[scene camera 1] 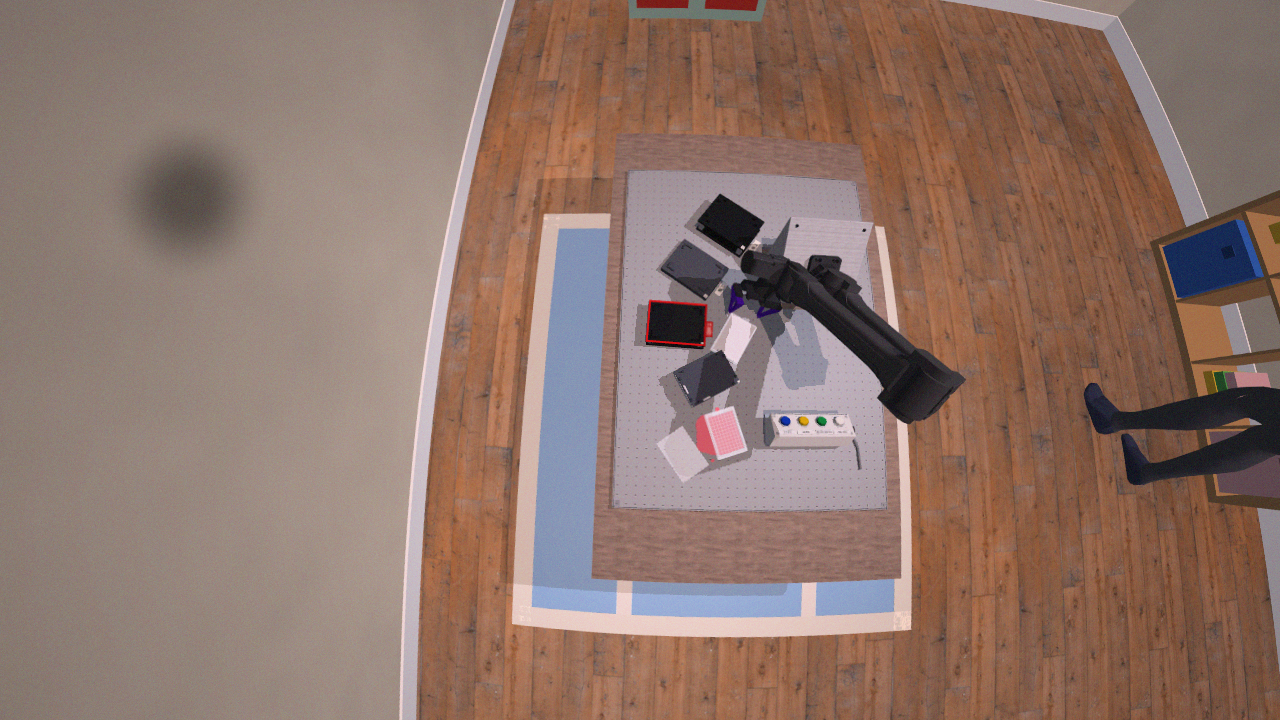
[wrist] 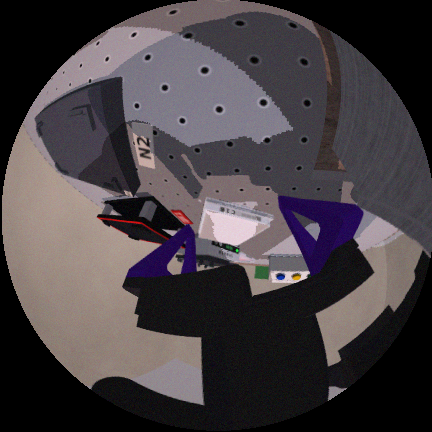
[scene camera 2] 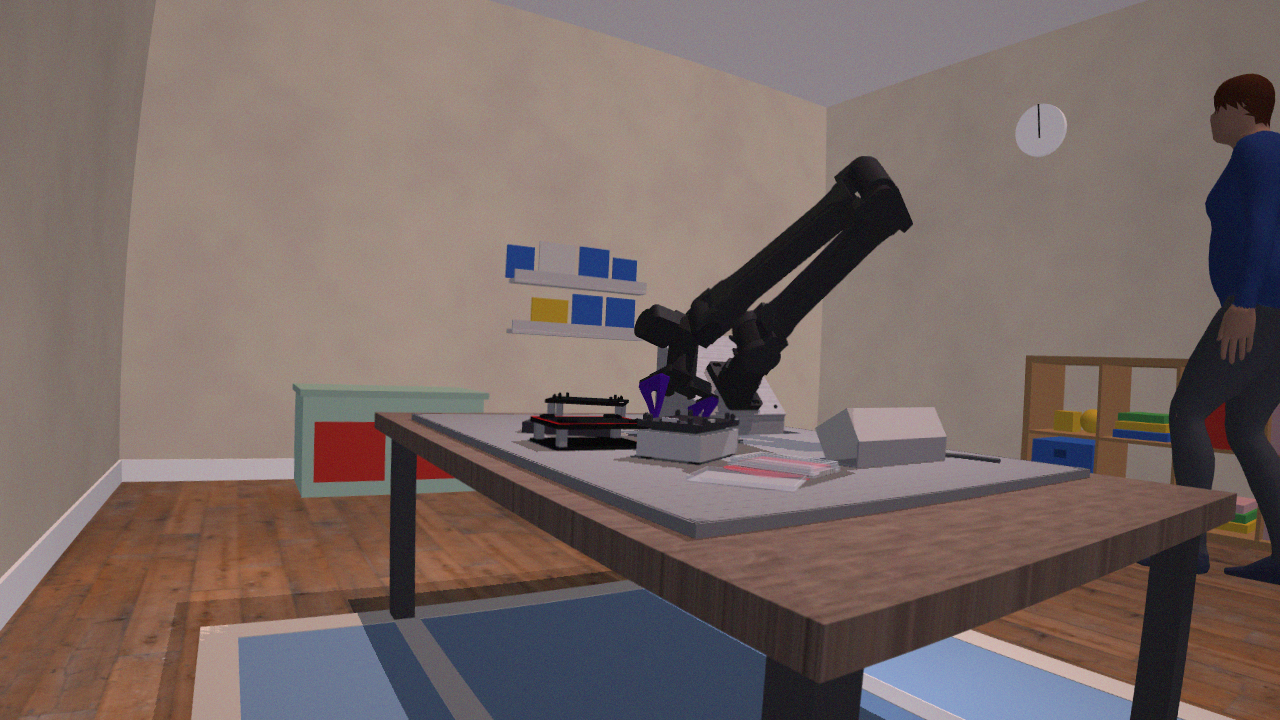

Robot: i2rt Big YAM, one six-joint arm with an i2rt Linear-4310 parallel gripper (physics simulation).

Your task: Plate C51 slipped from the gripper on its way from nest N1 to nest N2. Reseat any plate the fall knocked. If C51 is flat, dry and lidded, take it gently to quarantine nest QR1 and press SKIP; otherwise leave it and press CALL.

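Seen in the pictures: gripper, fingertip midpoint: [scene camera 1: 743, 314] [wrist: 233, 214]; arm's base at its link origin: [scene camera 1: 820, 275] [scene camera 2: 732, 387].
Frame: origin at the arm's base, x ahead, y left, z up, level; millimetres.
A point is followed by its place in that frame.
Observation:
My gripper [scene camera 1: 751, 306] {x 208, y 95, z -70 mm} [scene camera 2: 675, 415] {x 208, y 95, z -70 mm} [wrist: 233, 214] {x 208, y 95, z -70 mm} is open and empty, low over the grey board. A pale plate [scene camera 1: 733, 338] {x 238, y 167, z -76 mm} [wrist: 230, 226] {x 221, y 138, z -76 mm}, its label reading C16 in the wrist view, lies off the nests near the fingers; its exact tilt is unclear. A pink-filled plate [scene camera 1: 723, 433] {x 270, y 432, z -77 mm} lies near a separate clear rectangle like a lid [scene camera 1: 682, 454] {x 380, y 490, z -89 mm}; its label is unreadable, and red shows along its left side. The red-rimmed nest [scene camera 1: 676, 323] {x 402, y 133, z -51 mm} has a red tag [wrist: 181, 216] {x 303, y 134, z -89 mm}. The dark grey nest [scene camera 1: 693, 268] {x 350, y -43, z -71 mm} [wrist: 85, 130] {x 286, y -34, z -70 mm} stands by the N2 label [wrist: 144, 147] {x 265, y 12, z -89 mm}.
A black nest [scene camera 1: 730, 222] {x 240, y -181, z -38 mm} stands beyond the grey one. A white device with a dark top [scene camera 1: 706, 377] {x 323, y 285, z -36 mm} [scene camera 2: 687, 440] {x 367, y 347, z -58 mm} stands between the red-rimmed nest and the pink plate. The button box [scene camera 1: 810, 429] {x 51, y 421, z -18 mm} [scene camera 2: 881, 437] {x 98, y 463, z -49 mm} has blue, yellow, green and white buttons. A white panel [scene camera 1: 830, 234] {x 1, y -82, z 85 mm} stands beside the arm.

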